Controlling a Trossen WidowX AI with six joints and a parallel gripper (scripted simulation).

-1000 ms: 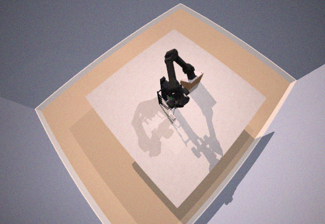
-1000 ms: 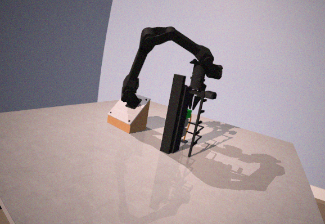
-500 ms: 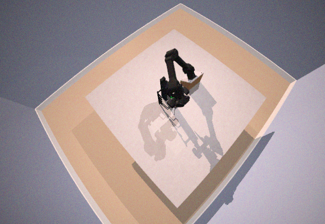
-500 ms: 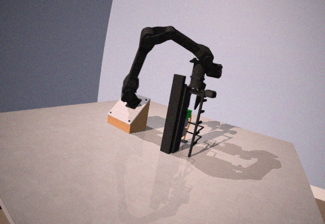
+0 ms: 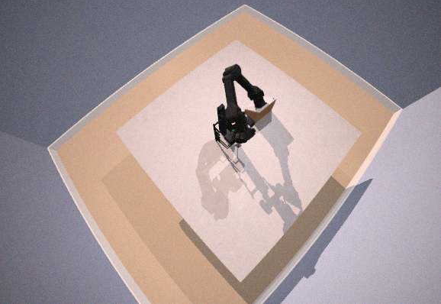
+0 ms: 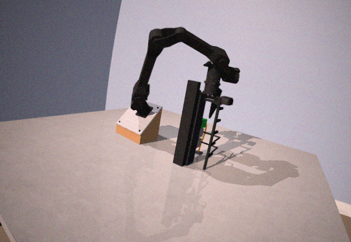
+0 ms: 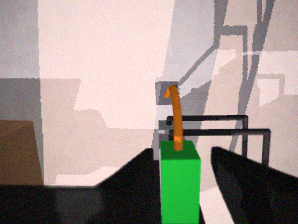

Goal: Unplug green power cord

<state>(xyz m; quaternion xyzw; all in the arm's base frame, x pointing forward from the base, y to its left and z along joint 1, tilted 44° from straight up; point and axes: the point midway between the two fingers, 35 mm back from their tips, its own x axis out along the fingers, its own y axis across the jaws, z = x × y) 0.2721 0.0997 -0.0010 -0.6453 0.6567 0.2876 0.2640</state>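
Now: the green plug 50 mm to the right of my gripper tip and 10 mm below it.
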